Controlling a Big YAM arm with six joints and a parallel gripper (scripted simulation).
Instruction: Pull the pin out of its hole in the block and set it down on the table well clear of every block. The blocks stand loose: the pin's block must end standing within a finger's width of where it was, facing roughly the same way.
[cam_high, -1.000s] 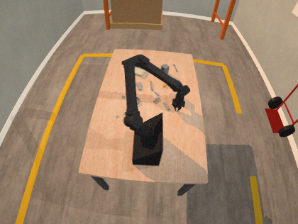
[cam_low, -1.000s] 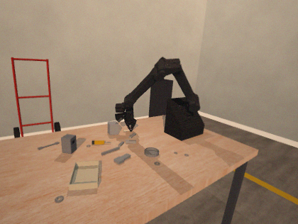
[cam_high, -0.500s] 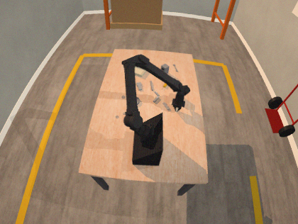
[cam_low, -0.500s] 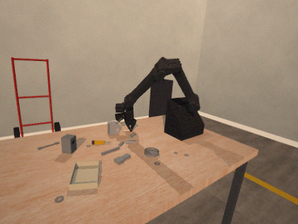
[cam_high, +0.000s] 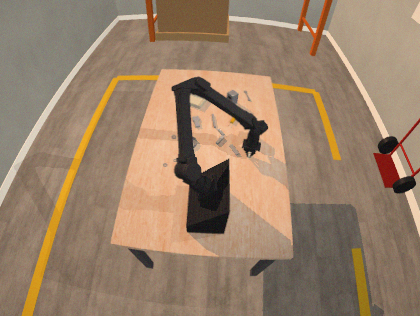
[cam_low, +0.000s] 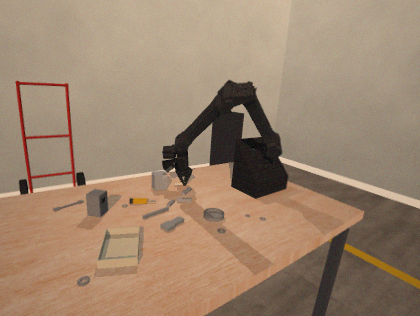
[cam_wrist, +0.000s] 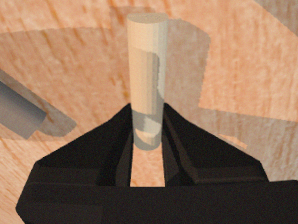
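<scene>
The pale pin lies 2 cm ahead of my hand and 1 cm to the right of it. Round my hand: darker grey block 47 cm ahead, 6 cm to the left, 4 cm above; then yellow-handled screwdriver 29 cm ahead, 7 cm to the left; then light grey block 12 cm ahead, 4 cm to the right, 4 cm above.
</scene>
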